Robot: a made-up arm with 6 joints.
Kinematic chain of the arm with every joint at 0, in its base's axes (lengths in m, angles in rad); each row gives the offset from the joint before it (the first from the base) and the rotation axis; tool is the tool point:
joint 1: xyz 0 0 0.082 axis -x
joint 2: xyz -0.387 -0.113 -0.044 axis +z
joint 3: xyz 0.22 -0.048 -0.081 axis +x
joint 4: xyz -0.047 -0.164 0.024 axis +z
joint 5: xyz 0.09 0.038 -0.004 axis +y
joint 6: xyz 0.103 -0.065 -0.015 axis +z
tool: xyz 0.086 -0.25 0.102
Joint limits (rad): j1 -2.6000..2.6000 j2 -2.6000..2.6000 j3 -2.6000..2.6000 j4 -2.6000..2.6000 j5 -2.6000..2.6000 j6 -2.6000..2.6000
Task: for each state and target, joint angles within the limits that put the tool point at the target. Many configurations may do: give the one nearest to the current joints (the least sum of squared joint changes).
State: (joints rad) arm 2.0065 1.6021 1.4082 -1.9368 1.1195 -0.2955
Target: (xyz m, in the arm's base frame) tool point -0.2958 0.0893 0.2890
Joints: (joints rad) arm 2.2359 1.3702 0.6658 -2.6000 0.6971 -0.7629
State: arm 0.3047 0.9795 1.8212 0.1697 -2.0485 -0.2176
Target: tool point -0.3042 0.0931 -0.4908
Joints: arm 0.0239 0.9909 1.9319 0.3048 -2.0639 -0.3525
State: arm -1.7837 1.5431 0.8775 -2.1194 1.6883 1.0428
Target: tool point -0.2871 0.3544 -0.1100
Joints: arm -1.6535 1.9097 0.4361 -2.2989 1.6718 0.0456
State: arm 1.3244 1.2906 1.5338 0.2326 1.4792 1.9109
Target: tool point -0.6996 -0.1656 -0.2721
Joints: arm 1.2580 1.7308 1.5222 -0.0545 1.3021 1.5412
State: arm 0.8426 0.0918 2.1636 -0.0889 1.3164 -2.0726
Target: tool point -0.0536 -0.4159 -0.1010
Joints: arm 0.7290 0.0674 2.0997 -0.1643 1.4818 -1.8756
